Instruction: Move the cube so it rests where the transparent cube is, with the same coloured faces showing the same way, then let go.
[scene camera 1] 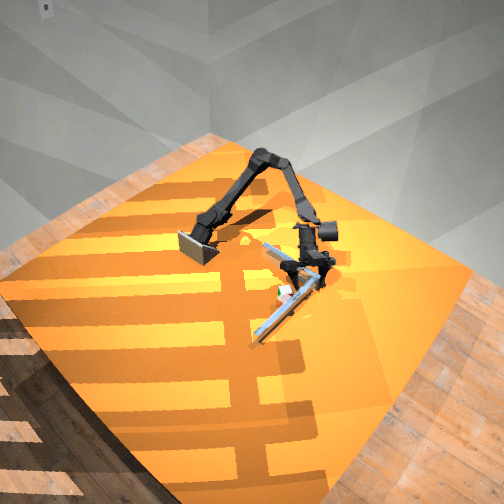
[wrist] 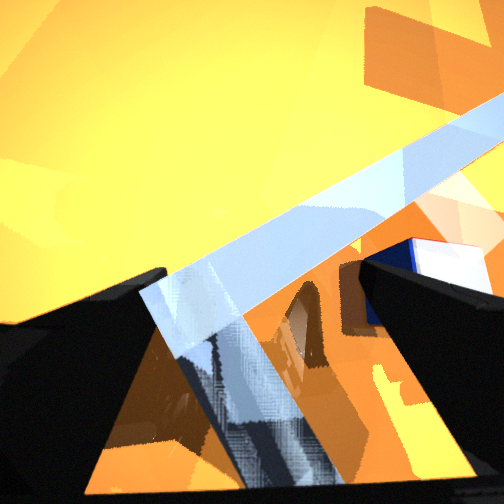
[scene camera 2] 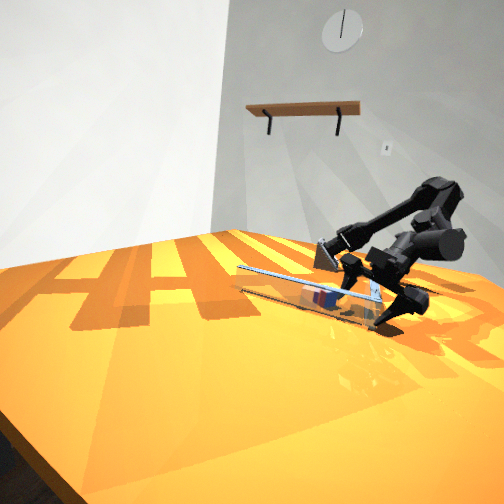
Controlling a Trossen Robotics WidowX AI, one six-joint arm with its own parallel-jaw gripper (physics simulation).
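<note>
The small cube (scene camera 1: 283, 292) lies on the orange table beside a long transparent slab (scene camera 1: 285, 308). In scene camera 2 the cube (scene camera 2: 323, 297) shows blue and red faces behind the slab (scene camera 2: 300, 287). In the wrist view the cube (wrist: 432, 272) shows a white top and a blue side, partly hidden behind the right finger. My gripper (scene camera 1: 305, 273) is low over the table with its fingers spread apart; it also shows in scene camera 2 (scene camera 2: 385, 300) and in the wrist view (wrist: 270, 380). It is open and holds nothing. The cube sits just beyond the right fingertip.
The arm's base (scene camera 1: 199, 246) stands on the table behind the gripper. The transparent slab (wrist: 300, 250) crosses the wrist view diagonally between the fingers. A wall shelf (scene camera 2: 303, 108) and a clock (scene camera 2: 341, 31) are far behind.
</note>
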